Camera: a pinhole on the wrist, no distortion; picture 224 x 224 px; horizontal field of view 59.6 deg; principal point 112.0 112.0 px. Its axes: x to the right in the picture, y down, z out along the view. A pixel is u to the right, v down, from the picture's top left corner.
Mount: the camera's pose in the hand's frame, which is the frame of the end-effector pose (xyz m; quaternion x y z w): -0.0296 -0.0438 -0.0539 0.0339 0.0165 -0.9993 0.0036
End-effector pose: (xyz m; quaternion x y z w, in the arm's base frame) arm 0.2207 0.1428 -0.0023 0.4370 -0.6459 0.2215 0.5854
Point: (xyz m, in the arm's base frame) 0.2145 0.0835 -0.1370
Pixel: 212.3 122.2
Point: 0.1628 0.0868 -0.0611
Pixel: 116.1 38.1
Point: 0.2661 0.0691 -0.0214
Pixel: 18.5 185.1
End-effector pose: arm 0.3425 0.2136 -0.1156 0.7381 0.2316 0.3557 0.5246
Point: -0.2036 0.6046 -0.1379
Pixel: behind the camera
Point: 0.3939 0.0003 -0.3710
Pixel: 209.7 189.6
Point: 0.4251 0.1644 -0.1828
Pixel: 63.7 112.0
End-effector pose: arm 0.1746 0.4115 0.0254 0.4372 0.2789 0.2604 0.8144
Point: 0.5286 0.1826 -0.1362
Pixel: outside the picture
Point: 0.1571 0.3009 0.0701
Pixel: 200.3 56.3
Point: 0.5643 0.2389 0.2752
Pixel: 47.8 66.5
